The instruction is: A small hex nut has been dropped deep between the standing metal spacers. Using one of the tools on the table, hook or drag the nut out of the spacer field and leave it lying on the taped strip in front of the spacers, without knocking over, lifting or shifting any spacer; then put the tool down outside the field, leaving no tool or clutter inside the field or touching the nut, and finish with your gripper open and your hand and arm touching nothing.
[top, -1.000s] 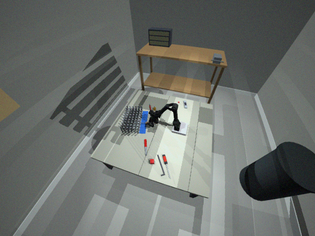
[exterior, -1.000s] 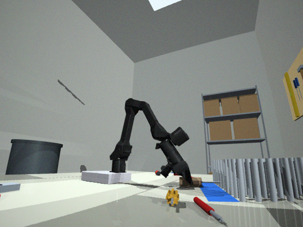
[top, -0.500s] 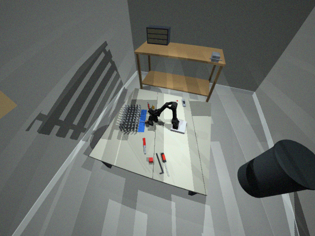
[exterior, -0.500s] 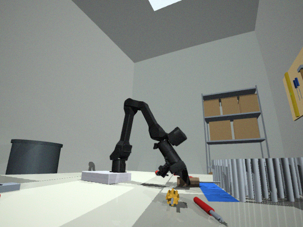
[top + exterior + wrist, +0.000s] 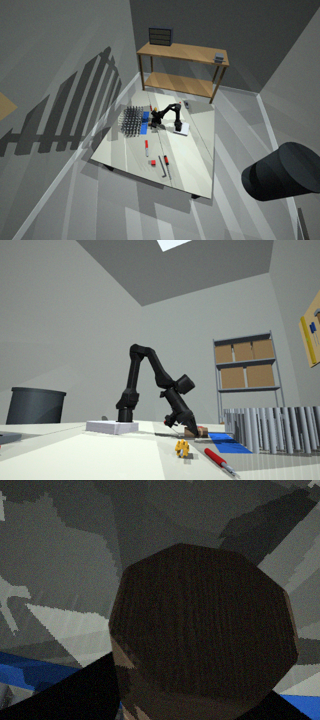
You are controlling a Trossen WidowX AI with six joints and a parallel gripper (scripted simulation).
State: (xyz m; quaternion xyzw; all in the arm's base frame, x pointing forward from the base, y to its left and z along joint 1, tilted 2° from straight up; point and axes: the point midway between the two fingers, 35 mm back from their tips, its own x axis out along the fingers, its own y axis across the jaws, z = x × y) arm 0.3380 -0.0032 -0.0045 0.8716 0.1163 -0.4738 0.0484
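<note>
My gripper tip is now 10 cm short of the wooden-handled hook and 2 cm to the right of it. From my gripper tip the other things lie so: blue taped strip (10 cm ahead, 2 cm to the right, 1 cm below); then hex nut (20 cm ahead, 5 cm to the left, 1 cm below); then yellow gear (28 cm to the right, 3 cm ahead, 1 cm above).
</note>
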